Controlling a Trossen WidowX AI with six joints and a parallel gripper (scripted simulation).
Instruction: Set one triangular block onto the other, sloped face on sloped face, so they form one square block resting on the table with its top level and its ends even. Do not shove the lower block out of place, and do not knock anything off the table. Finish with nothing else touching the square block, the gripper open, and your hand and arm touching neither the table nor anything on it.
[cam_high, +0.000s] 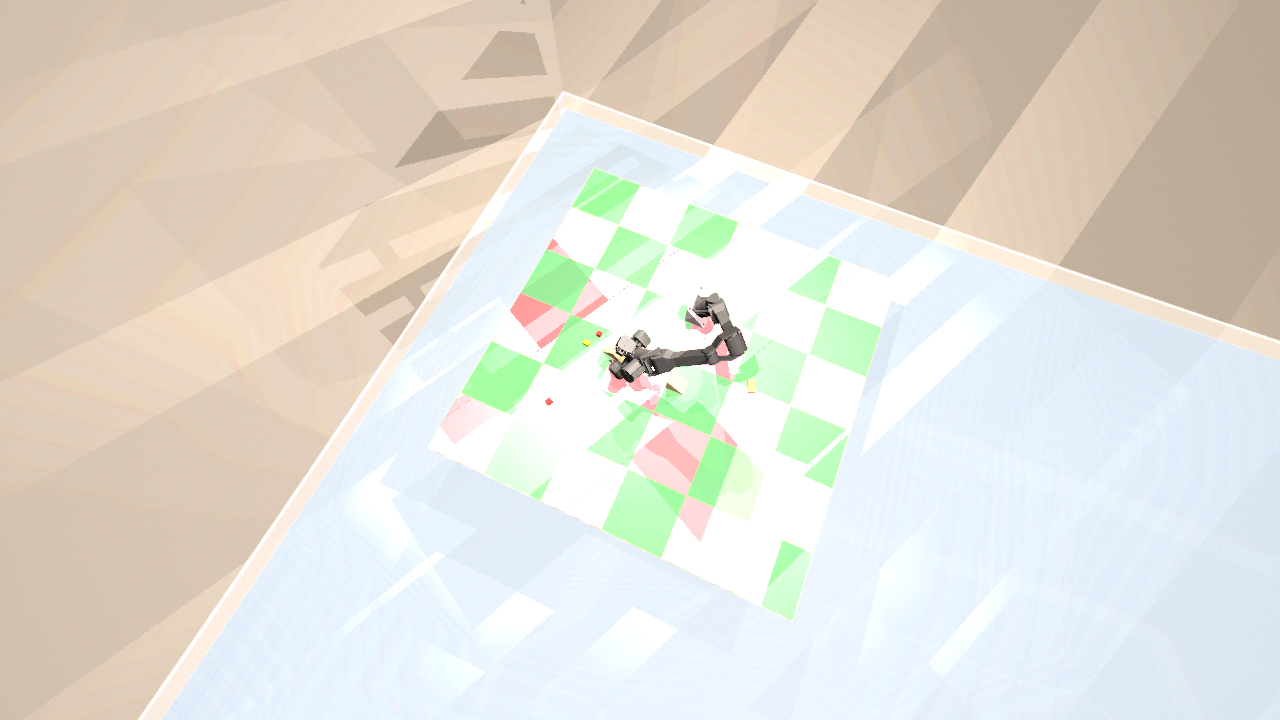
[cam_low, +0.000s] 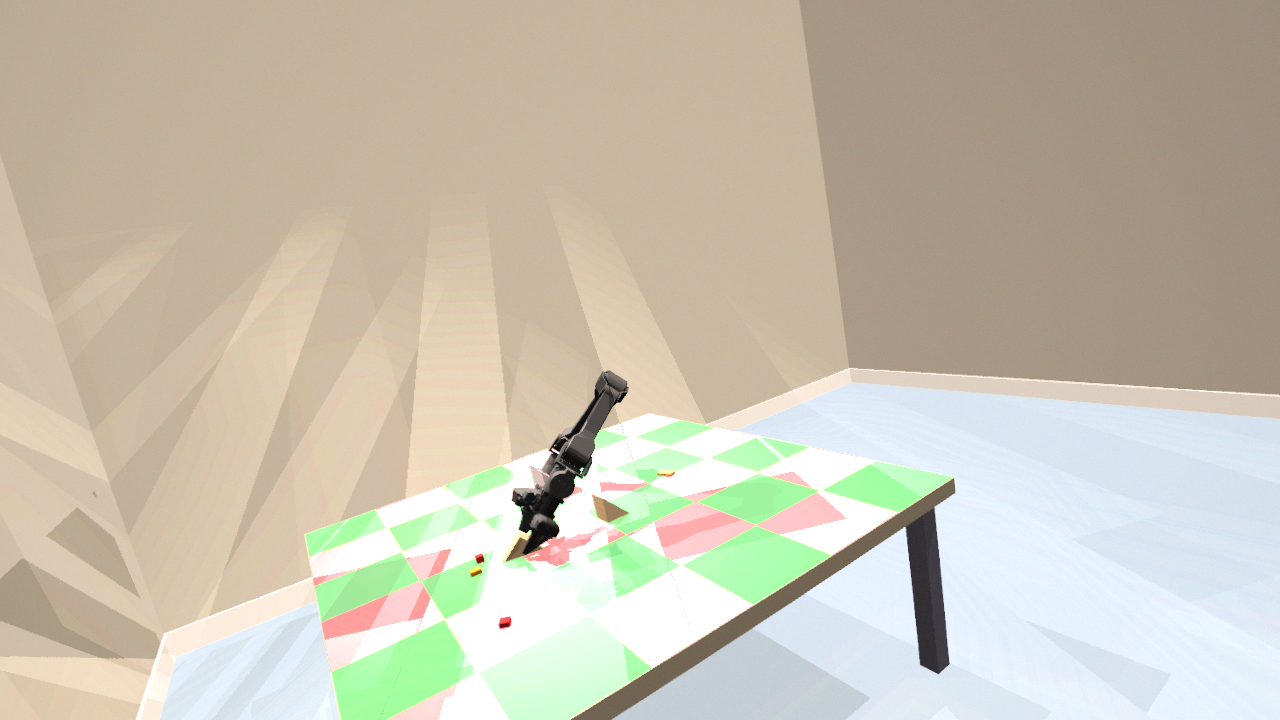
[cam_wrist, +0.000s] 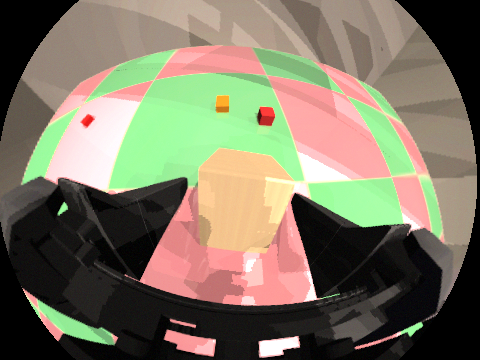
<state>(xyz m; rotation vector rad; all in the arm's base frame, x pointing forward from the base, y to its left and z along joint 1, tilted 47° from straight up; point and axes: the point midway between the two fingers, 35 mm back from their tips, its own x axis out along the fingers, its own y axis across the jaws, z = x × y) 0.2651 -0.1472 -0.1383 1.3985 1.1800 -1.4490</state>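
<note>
Right now my gripper tip is 1 cm below the triangular block.
</note>
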